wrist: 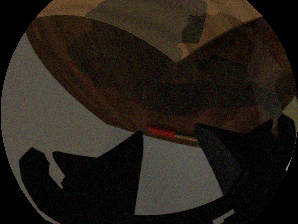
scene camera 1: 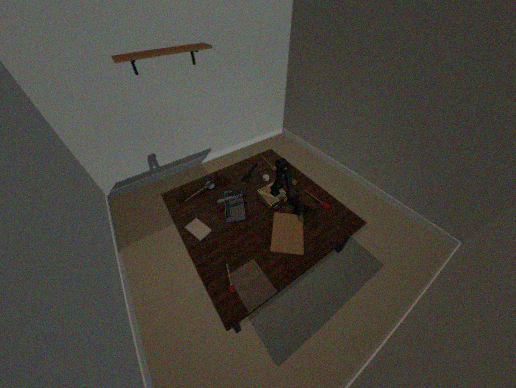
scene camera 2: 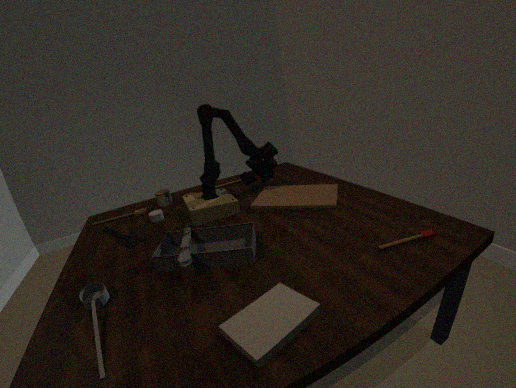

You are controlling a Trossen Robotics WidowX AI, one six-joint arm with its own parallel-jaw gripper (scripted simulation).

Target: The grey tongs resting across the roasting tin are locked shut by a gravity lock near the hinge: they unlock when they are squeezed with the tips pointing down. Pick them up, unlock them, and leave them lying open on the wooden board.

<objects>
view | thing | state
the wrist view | gripper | -
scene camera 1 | wooden board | -
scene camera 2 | pale slab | -
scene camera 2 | wooden board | -
</objects>
